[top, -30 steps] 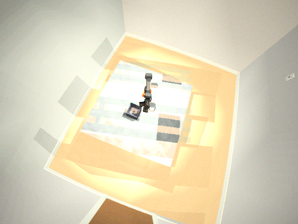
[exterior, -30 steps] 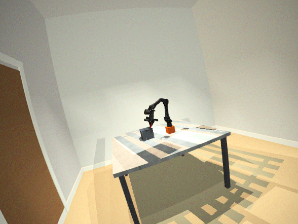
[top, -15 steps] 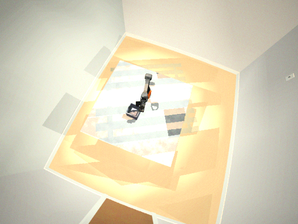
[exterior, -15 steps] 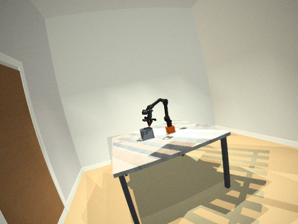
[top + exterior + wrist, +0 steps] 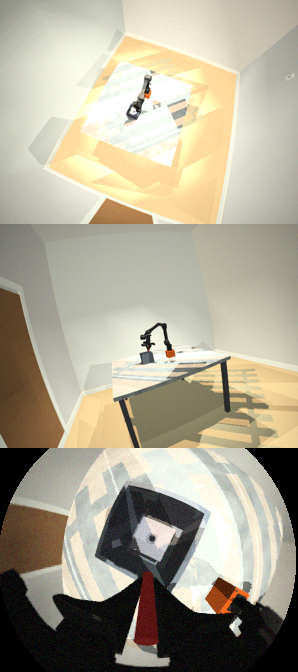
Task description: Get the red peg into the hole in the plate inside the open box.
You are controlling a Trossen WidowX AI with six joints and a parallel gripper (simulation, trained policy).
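Right now my gripper tip is 30 mm short of the pale plate, 60 mm to the left of it and 120 mm above it. From my gripper tip the other things lie so: red peg (20 mm above).
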